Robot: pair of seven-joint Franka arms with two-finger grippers.
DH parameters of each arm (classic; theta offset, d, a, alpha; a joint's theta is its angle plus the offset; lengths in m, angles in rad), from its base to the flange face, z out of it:
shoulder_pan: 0 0.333 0 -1.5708
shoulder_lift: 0 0 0 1.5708
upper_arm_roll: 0 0.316 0.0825 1.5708
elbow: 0 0 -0.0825 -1.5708
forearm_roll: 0 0.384 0 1.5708
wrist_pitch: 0 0 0.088 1.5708
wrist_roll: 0 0.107 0 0
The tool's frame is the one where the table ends.
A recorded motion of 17 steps. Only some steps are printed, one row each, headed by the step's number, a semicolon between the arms.
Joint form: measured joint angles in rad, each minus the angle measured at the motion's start. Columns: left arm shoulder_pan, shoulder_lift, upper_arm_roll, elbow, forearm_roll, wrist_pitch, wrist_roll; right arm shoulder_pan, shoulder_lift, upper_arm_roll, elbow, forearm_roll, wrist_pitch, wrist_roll.
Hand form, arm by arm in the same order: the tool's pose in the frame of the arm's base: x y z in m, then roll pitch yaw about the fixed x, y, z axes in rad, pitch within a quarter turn. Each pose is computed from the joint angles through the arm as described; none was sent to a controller.
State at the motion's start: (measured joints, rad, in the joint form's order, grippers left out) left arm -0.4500 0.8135 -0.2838 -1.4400 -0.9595 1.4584 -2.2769; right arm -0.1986 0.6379 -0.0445 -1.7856 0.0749 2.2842 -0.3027
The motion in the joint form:
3: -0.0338 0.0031 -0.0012 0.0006 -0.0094 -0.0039 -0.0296; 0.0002 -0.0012 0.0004 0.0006 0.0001 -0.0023 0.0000
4: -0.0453 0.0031 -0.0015 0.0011 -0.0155 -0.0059 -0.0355; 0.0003 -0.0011 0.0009 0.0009 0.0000 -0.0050 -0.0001
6: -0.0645 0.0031 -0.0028 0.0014 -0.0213 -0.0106 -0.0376; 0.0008 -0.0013 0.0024 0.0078 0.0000 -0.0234 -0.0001
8: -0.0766 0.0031 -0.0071 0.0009 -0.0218 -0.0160 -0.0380; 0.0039 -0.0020 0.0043 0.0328 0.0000 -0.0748 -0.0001
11: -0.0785 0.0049 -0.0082 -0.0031 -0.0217 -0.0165 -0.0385; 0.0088 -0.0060 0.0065 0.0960 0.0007 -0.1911 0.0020
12: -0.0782 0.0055 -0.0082 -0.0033 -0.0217 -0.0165 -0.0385; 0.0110 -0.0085 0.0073 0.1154 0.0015 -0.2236 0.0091
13: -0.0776 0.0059 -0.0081 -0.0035 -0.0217 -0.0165 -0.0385; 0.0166 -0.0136 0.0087 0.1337 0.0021 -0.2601 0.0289
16: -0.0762 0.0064 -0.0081 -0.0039 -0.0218 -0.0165 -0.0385; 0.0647 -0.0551 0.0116 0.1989 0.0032 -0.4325 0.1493
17: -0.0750 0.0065 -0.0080 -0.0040 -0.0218 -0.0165 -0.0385; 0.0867 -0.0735 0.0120 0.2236 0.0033 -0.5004 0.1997
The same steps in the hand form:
3: 0.4354 -0.5029 0.2470 -1.7693 0.1340 1.9697; 0.6238 -0.1508 0.1858 -3.0775 0.1258 0.0181
4: 0.4295 -0.5084 0.2479 -1.7633 0.1301 1.9622; 0.6237 -0.1503 0.1857 -3.0764 0.1282 0.0190
6: 0.4187 -0.5173 0.2490 -1.7552 0.1298 1.9436; 0.6243 -0.1490 0.1872 -3.0717 0.1386 0.0220
8: 0.4100 -0.5236 0.2499 -1.7486 0.1304 1.9256; 0.6277 -0.1459 0.1938 -3.0612 0.1624 0.0301
11: 0.4073 -0.5241 0.2475 -1.7447 0.1255 1.9223; 0.6364 -0.1416 0.2138 -3.0409 0.2078 0.0430
12: 0.4074 -0.5239 0.2471 -1.7442 0.1249 1.9226; 0.6393 -0.1398 0.2212 -3.0368 0.2180 0.0407
13: 0.4077 -0.5236 0.2468 -1.7439 0.1243 1.9232; 0.6421 -0.1352 0.2297 -3.0348 0.2320 0.0301
16: 0.4083 -0.5230 0.2463 -1.7434 0.1236 1.9247; 0.6491 -0.1005 0.2743 -3.0432 0.3065 -0.0293
17: 0.4089 -0.5225 0.2462 -1.7433 0.1234 1.9259; 0.6501 -0.0851 0.2933 -3.0532 0.3354 -0.0542

